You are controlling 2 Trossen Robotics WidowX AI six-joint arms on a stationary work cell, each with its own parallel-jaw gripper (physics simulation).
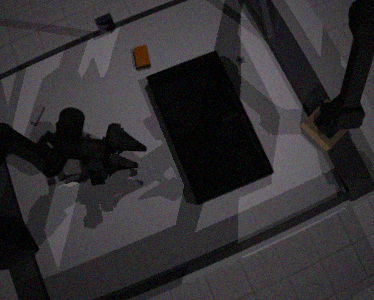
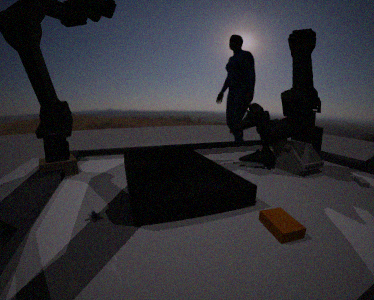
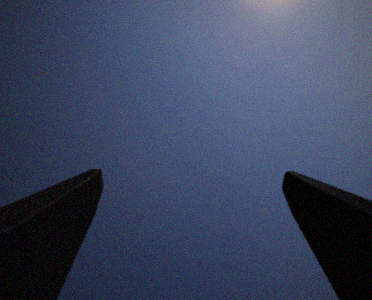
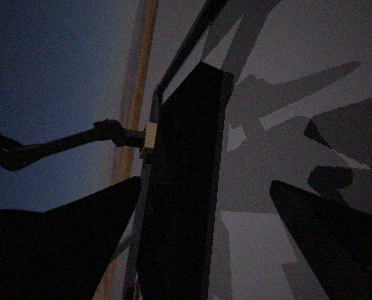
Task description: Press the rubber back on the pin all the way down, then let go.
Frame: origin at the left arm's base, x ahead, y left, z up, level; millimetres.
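Seen in the pictures: left gripper, between the fingertips: [image 3: 194,179]; right gripper, between the fingertips: [image 1: 142,157] [image 2: 234,146] [image 4: 204,184]; left arm's base, origin of its link: [image 1: 328,122] [image 2: 56,158] [image 4: 142,140]; right arm's base, origin of its link: [image 2: 307,126].
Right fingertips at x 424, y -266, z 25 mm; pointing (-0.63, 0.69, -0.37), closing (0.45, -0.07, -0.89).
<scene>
Pixels of each thing's top centre, then the offset from my right fingertips to it. "*": a spot on its surface instead.
- small dark spiky thing, centre of its top: [image 2: 92,211] [image 1: 240,58] dx -399, dy -38, dz -52 mm
- large black box, centre of its top: [image 4: 160,188] [image 2: 170,163] [image 1: 207,122] dx -189, dy +41, dz -25 mm
- orange block, centre of its top: [image 2: 281,219] [image 1: 141,55] dx -199, dy -242, dz -47 mm
- grey angular object, a spot on its surface: [image 2: 298,159] * dx +77, dy -163, dz -19 mm
- small pale piece, centre of its top: [image 2: 361,179] [image 1: 37,113] dx +139, dy -327, dz -53 mm
A small dark spiky thing [image 1: 240,60] [image 2: 94,216], possibly the pin, lies on the table beside a large black box [image 1: 210,125] [image 2: 195,207] [image 4: 190,200]. It is too small and dark to identify, and no rubber back can be made out. My right gripper [image 1: 141,156] [image 2: 244,142] [image 4: 204,184] is open and empty, on the opposite side of the box from the spiky thing. My left gripper [image 2: 106,12] [image 3: 194,179] is open and empty, raised high with sky between its fingers.
An orange block [image 1: 142,56] [image 2: 282,225] lies near a box corner. A grey angular object [image 2: 298,159] stands near the right gripper. A small pale piece [image 1: 37,115] [image 2: 361,180] lies farther off. A person [image 2: 241,80] stands behind the table.
</scene>
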